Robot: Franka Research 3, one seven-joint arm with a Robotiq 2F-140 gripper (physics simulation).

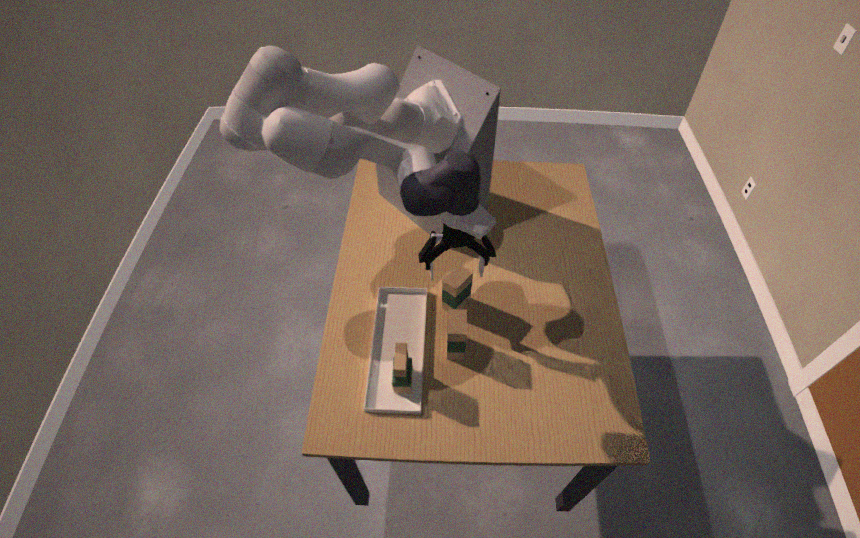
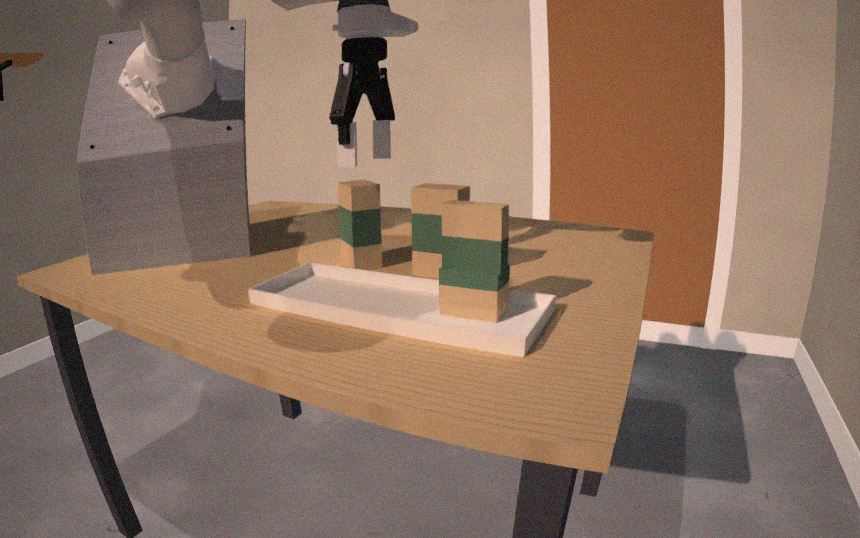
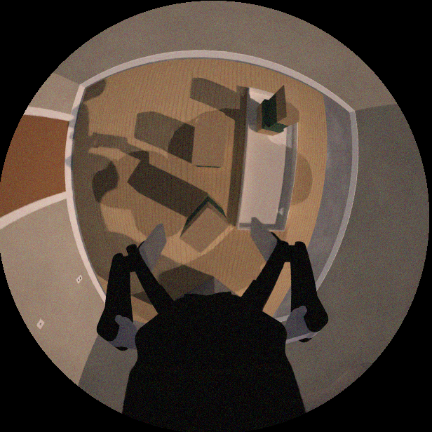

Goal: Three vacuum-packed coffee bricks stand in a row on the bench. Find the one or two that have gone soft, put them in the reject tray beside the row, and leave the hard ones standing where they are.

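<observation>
One tan coffee brick with a green band (image 1: pixel 400 367) (image 2: pixel 474 260) (image 3: pixel 273 116) stands upright in the white reject tray (image 1: pixel 405 317) (image 2: pixel 355 301) (image 3: pixel 265 175), near the end away from the robot base; its band shows a step. A second brick (image 1: pixel 456 344) (image 2: pixel 426 233) (image 3: pixel 212 142) stands on the bench beside the tray. A third brick (image 1: pixel 456 290) (image 2: pixel 359 225) (image 3: pixel 204 233) stands nearest the base, turned at an angle to the tray. My gripper (image 1: pixel 457 272) (image 2: pixel 364 158) (image 3: pixel 207 229) is open and empty, above the third brick and apart from it.
The wooden bench (image 1: pixel 539 412) (image 2: pixel 380 380) (image 3: pixel 165 90) carries the row and the tray. The robot's grey pedestal (image 1: pixel 453 82) (image 2: pixel 164 209) stands at the base end. The tray's low walls run alongside the row. Arm and brick shadows fall across the bench.
</observation>
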